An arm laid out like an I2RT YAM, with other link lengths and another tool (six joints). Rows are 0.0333 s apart.
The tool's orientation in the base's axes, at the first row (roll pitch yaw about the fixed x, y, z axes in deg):
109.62, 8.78, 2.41
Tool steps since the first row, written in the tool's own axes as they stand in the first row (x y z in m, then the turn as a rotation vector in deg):
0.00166, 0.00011, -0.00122, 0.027, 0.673, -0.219
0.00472, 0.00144, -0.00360, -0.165, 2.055, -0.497
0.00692, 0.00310, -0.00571, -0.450, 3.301, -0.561
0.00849, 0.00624, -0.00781, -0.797, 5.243, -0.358
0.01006, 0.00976, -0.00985, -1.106, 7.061, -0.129
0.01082, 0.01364, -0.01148, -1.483, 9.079, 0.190
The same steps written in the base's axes. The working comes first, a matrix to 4 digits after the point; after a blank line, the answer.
The tool's axes in the first row as the columns of a matrix, in the base's axes (used below as rounded here):
0.9874, 0.1578, -0.0116
0.0416, -0.3294, -0.9433
-0.1526, 0.9309, -0.3318

0.00167, 0.00118, 0.00025, 0.135, -0.014, 0.695
0.00493, 0.00312, 0.00181, 0.167, -0.215, 2.103
0.00739, 0.00465, 0.00372, 0.083, -0.577, 3.328
0.00946, 0.00566, 0.00710, 0.045, -1.422, 5.121
0.01159, 0.00650, 0.01082, 0.024, -2.250, 6.785
0.01297, 0.00679, 0.01486, -0.034, -3.232, 8.615

